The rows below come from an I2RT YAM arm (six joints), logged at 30 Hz.
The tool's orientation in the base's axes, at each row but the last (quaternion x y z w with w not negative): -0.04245 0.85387 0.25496 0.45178; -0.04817 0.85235 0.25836 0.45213; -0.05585 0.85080 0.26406 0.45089; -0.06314 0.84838 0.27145 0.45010; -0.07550 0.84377 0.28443 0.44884; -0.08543 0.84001 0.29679 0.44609; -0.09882 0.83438 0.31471 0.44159
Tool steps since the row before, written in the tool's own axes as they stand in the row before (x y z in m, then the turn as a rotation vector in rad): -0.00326 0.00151 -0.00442 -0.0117 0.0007 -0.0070; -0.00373 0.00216 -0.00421 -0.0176 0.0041 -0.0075; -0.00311 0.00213 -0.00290 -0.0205 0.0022 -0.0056; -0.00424 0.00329 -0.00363 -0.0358 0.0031 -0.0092; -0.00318 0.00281 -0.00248 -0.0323 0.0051 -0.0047; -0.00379 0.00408 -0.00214 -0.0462 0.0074 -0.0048; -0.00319 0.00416 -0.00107 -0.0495 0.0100 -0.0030
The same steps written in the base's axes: -0.00185 -0.00130 0.00523 0.0014 -0.0046 0.0128; -0.00163 -0.00074 0.00575 0.0034 -0.0028 0.0191; -0.00102 -0.00007 0.00464 0.0072 -0.0039 0.0198; -0.00132 0.00032 0.00634 0.0132 -0.0071 0.0339; -0.00098 0.00056 0.00478 0.0136 -0.0025 0.0300; -0.00093 0.00161 0.00567 0.0208 -0.0024 0.0421; -0.00068 0.00224 0.00481 0.0228 0.0004 0.0452
